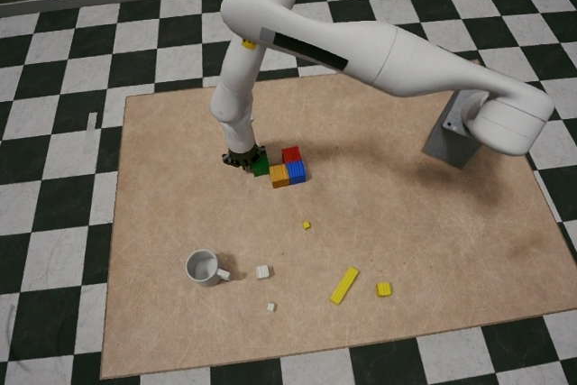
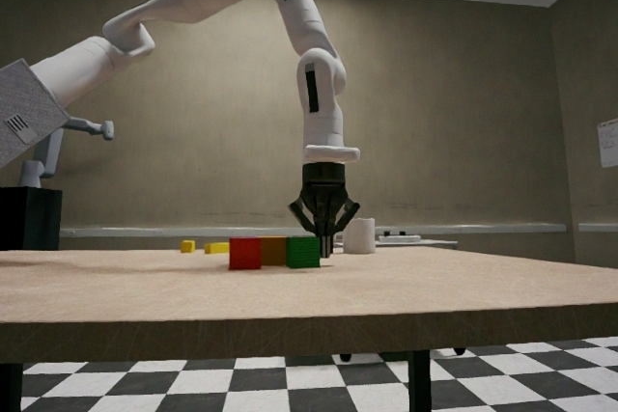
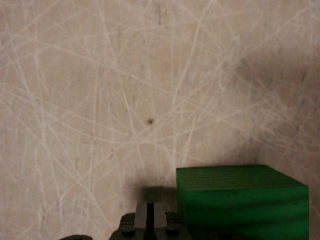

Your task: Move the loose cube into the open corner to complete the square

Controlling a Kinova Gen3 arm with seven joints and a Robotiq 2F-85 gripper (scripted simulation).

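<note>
Now: hand 100 mm past the orange cube, 20 mm to the right of it and 10 mm above it. From my hand the other things lie so: red cube: 130 mm behind, 50 mm to the right, 10 mm below; green cube: 40 mm behind, 10 mm to the right, 10 mm below; blue cube: 150 mm behind, 10 mm below.
</note>
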